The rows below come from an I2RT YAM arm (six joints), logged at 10 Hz.
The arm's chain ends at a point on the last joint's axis. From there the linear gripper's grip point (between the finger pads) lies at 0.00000 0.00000 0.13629 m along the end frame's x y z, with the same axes.
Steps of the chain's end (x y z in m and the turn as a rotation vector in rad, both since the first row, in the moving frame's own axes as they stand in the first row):
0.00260, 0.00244, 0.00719, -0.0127, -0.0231, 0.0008
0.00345, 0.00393, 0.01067, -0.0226, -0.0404, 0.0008
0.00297, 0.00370, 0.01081, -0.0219, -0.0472, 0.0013
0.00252, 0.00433, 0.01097, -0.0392, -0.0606, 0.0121
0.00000, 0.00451, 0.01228, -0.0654, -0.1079, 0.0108
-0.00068, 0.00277, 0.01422, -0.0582, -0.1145, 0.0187
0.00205, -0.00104, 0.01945, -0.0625, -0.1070, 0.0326
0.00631, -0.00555, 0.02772, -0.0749, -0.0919, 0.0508
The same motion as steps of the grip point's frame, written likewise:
-0.00055, 0.00417, 0.00714, -0.0127, -0.0231, 0.0008
-0.00206, 0.00701, 0.01052, -0.0226, -0.0404, 0.0008
-0.00346, 0.00668, 0.01063, -0.0219, -0.0472, 0.0013
-0.00576, 0.00962, 0.01062, -0.0392, -0.0606, 0.0121
-0.01471, 0.01332, 0.01120, -0.0654, -0.1079, 0.0108
-0.01632, 0.01053, 0.01310, -0.0582, -0.1145, 0.0187
-0.01263, 0.00722, 0.01841, -0.0625, -0.1070, 0.0326
-0.00644, 0.00431, 0.02676, -0.0749, -0.0919, 0.0508

